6 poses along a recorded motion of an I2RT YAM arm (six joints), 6.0 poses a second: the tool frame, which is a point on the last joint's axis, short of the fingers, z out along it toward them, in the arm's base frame.
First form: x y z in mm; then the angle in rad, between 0 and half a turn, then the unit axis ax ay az.
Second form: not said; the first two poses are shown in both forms.
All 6 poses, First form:
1: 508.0 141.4 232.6 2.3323 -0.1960 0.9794 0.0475
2: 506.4 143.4 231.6 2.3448 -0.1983 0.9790 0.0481
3: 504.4 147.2 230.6 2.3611 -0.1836 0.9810 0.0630
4: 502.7 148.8 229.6 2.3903 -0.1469 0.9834 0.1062
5: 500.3 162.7 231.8 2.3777 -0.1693 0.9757 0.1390
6: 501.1 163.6 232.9 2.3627 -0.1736 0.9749 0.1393
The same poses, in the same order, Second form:
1: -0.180 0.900 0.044 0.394 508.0 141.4 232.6
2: -0.183 0.902 0.044 0.388 506.4 143.4 231.6
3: -0.170 0.907 0.058 0.380 504.4 147.2 230.6
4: -0.137 0.915 0.099 0.367 502.7 148.8 229.6
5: -0.157 0.905 0.129 0.373 500.3 162.7 231.8
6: -0.161 0.902 0.129 0.380 501.1 163.6 232.9
